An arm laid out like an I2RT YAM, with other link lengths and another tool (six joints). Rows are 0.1 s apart.
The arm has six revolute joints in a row. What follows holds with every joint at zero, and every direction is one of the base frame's.
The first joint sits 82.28 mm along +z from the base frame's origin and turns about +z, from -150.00 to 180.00 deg.
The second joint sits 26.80 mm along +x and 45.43 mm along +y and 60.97 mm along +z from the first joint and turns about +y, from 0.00 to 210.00 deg.
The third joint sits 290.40 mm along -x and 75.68 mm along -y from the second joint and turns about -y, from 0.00 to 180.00 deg.
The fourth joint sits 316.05 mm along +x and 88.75 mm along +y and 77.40 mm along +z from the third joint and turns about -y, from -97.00 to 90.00 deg.
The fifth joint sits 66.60 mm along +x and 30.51 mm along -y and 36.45 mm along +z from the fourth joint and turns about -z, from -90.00 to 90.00 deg.
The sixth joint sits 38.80 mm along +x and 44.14 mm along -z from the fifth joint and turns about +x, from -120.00 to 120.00 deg.
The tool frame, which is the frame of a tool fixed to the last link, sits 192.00 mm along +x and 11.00 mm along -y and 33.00 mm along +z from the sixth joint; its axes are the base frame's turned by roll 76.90, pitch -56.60 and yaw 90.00 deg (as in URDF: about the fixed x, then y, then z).
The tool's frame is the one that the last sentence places.
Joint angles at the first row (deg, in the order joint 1, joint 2, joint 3, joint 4, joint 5, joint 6):
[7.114 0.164 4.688 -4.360 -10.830 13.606]
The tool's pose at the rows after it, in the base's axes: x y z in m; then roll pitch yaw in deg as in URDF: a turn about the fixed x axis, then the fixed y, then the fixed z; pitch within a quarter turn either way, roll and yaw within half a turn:
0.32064, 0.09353, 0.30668, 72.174, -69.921, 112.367
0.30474, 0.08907, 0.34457, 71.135, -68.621, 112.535
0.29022, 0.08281, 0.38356, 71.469, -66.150, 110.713
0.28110, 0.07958, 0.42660, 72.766, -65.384, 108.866
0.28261, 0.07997, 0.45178, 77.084, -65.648, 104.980
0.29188, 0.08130, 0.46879, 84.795, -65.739, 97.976
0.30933, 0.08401, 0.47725, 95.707, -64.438, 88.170
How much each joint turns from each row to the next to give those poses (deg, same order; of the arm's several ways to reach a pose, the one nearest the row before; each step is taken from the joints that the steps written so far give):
[0.000 0.021 5.705 -4.199 0.021 0.087]
[0.005 0.635 6.929 -5.812 0.770 -1.202]
[-0.004 2.599 7.759 -5.072 1.417 -2.513]
[0.002 5.619 9.375 -4.238 0.636 -0.896]
[-0.004 5.704 7.149 -3.259 -0.048 -0.045]
[0.005 6.557 7.016 -3.649 -0.016 -0.152]
[-0.001 7.673 7.212 -4.348 -0.002 -0.983]

